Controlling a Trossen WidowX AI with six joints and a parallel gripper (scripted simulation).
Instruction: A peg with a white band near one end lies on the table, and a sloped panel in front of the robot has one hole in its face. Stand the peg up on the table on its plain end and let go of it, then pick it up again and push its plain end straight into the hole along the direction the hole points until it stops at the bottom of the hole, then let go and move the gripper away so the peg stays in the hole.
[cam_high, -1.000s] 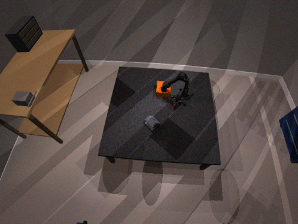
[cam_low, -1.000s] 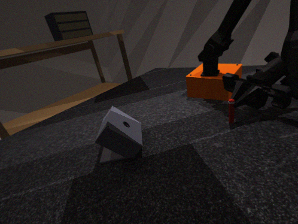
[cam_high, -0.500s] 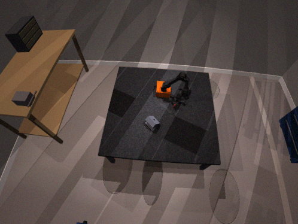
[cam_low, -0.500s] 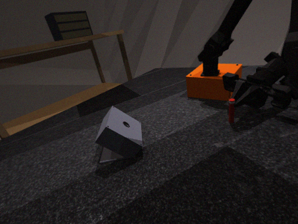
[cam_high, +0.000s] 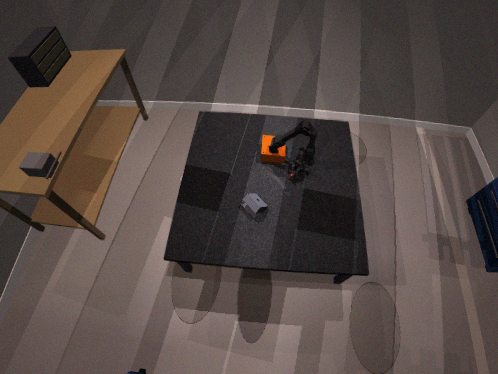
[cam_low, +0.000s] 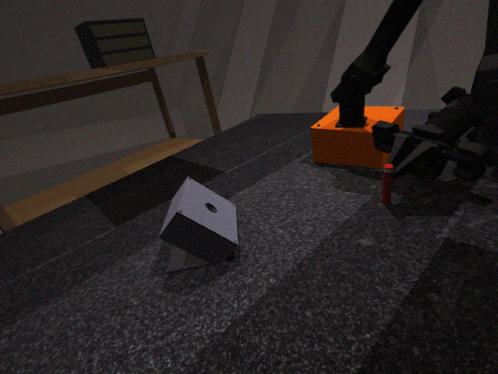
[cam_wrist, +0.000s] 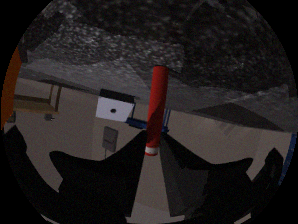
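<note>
Now: gripper tip right at the peg. From my gripper tip the other things lie so: grey sloped panel (180 mm ahead, 280 mm to the right, 10 mm below).
</note>
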